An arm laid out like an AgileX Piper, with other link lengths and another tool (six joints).
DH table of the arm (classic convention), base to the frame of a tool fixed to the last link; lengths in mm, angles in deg. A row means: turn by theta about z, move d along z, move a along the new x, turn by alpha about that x. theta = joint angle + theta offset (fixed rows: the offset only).
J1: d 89.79, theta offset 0, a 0, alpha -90
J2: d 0, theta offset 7.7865, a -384.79, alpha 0
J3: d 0, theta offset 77.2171, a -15.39, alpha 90
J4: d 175.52, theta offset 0, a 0, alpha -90
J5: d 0, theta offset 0, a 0, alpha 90
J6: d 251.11, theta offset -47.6, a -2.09, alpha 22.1
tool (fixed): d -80.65, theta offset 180, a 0, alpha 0
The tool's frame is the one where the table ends.
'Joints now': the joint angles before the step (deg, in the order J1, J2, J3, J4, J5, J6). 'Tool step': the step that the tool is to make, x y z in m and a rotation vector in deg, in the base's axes. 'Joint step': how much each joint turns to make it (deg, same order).
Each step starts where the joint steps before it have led.
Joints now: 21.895 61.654 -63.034 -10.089 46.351 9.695
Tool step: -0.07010 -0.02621 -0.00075 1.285 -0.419 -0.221
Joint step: 0.004 -11.243 0.851 1.858 9.470 -1.403
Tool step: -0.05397 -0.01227 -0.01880 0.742 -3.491 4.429
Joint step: -0.003 -10.265 5.029 3.911 1.229 -5.456
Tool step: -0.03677 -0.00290 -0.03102 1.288 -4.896 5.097
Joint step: 0.000 -9.237 8.445 4.749 -4.401 -5.877
